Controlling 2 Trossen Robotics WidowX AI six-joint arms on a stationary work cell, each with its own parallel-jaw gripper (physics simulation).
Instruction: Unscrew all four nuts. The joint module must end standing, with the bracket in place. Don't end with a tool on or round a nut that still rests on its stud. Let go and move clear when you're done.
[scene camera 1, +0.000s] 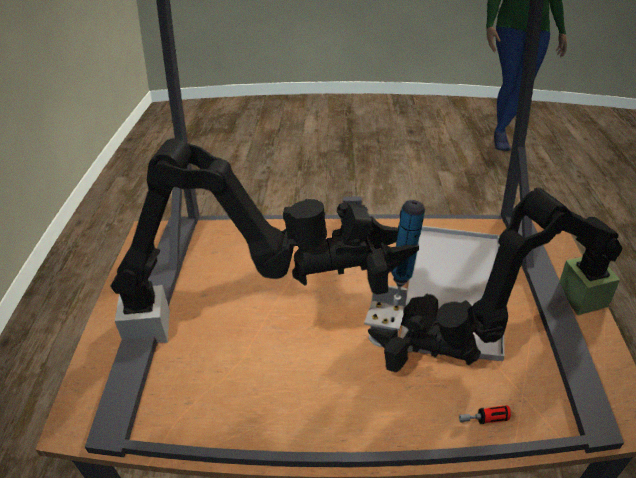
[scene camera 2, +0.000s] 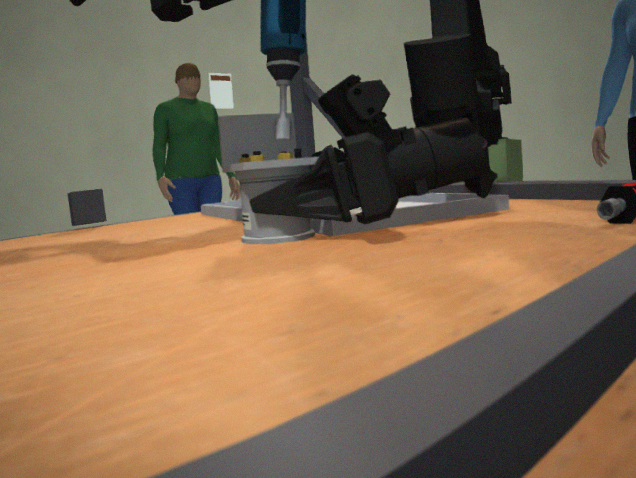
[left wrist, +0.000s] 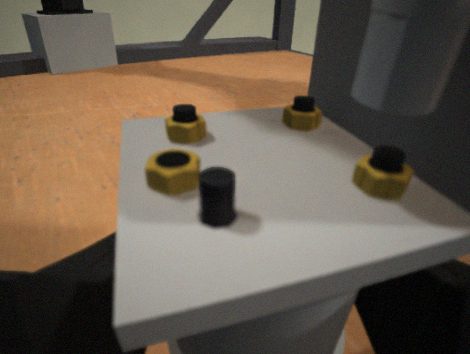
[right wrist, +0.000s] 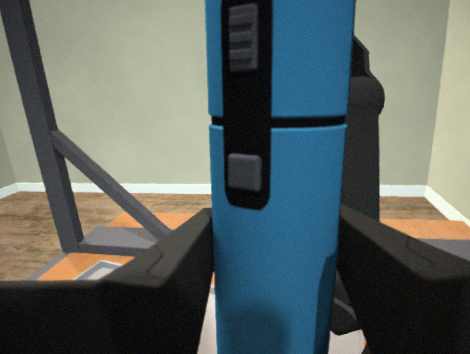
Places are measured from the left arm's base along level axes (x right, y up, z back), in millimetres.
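Pixels of known places: left gripper, fingertip midpoint: (scene camera 1: 375, 322) (scene camera 2: 251, 205) (left wrist: 255, 218); right gripper, fingertip midpoint: (scene camera 1: 415, 240) (right wrist: 270, 216); left arm's base, origin of the base link: (scene camera 1: 593, 270); right arm's base, origin of the base link: (scene camera 1: 138, 302) (left wrist: 64, 13).
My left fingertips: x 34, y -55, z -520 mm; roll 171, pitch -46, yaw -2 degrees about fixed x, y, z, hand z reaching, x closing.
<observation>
For each thing: its top centre in the pictures, then the offset to it from my left fingertips.
- joint module, middle of its top: (scene camera 2: 270, 151) dz +14, dx -14, dy +44 mm
- fourth nut, middle of its top: (left wrist: 172, 158) (scene camera 2: 285, 152) dz +7, dx -37, dy +41 mm
- bare stud, middle of its top: (left wrist: 217, 175) dz +21, dx -38, dy +44 mm
- upright blue power driver, middle of its top: (scene camera 1: 409, 201) dz +42, dx -16, dy +294 mm
- driver's socket, middle of its top: (scene camera 2: 281, 85) dz +38, dx -12, dy +103 mm
- red nut driver, middle of its top: (scene camera 2: 622, 185) (scene camera 1: 486, 411) dz +133, dx -275, dy -1 mm
- pale shallow tray, middle of its top: (scene camera 2: 324, 199) (scene camera 1: 456, 283) dz +219, dx +85, dy -14 mm
The joint module (scene camera 2: 275, 231) stands upright with the light bracket (scene camera 1: 385, 311) (scene camera 2: 246, 134) (left wrist: 280, 200) on it. In the left wrist view three yellow nuts (left wrist: 185, 128) (left wrist: 302, 118) (left wrist: 382, 178) sit round black studs. A fourth nut (left wrist: 172, 173) lies off its stud, on the plate beside a bare stud (left wrist: 217, 200). My left gripper (scene camera 2: 280, 197) is shut on the joint module, below the plate. My right gripper (scene camera 1: 407, 241) (right wrist: 270, 216) is shut on the upright blue power driver (scene camera 1: 410, 226) (scene camera 2: 282, 25) (right wrist: 300, 165). The driver's socket (scene camera 2: 282, 128) (left wrist: 400, 65) hangs above the plate, apart from the nuts.
A red nut driver (scene camera 1: 494, 414) (scene camera 2: 619, 204) lies on the table near its front edge in scene camera 1. A pale shallow tray (scene camera 1: 452, 256) lies behind and to the right of the module there. The frame's uprights stand at the back corners.
</observation>
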